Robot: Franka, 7 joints.
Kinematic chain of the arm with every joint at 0, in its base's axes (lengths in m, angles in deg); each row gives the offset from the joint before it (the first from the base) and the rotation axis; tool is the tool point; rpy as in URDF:
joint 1: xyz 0 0 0.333 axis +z
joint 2: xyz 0 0 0 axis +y
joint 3: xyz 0 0 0.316 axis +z
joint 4: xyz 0.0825 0 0 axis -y
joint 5: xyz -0.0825 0 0.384 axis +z
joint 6: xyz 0 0 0 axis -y
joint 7: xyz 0.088 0 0 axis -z
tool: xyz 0 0 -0.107 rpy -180 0 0
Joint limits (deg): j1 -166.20..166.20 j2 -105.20..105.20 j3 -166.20..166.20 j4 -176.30..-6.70 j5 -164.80..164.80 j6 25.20..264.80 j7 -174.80..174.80
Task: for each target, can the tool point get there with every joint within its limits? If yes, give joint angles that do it. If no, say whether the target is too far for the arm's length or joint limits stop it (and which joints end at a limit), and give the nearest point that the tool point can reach.
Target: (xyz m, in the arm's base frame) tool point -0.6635 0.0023 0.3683
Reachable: yes | joints -21.25 -35.73 -140.04 -90.48 -87.95 74.14 1.90
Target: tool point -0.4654 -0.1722 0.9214
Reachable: yes | joints 19.41 -44.67 17.20 -25.46 10.59 225.62 97.34
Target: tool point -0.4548 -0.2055 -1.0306
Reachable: no: too far | nearest point -0.3438 -0.1553 -0.3524 | short by 0.689 m
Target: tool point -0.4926 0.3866 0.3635
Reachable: yes | joints -81.75 -86.01 -103.92 -66.40 -131.40 238.76 -100.86
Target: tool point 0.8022 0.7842 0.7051
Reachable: no: too far | nearest point 0.5823 0.5692 0.6031 | short by 0.324 m
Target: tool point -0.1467 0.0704 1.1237
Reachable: yes | joints -54.31 -4.32 -117.13 -27.86 17.41 207.26 69.26
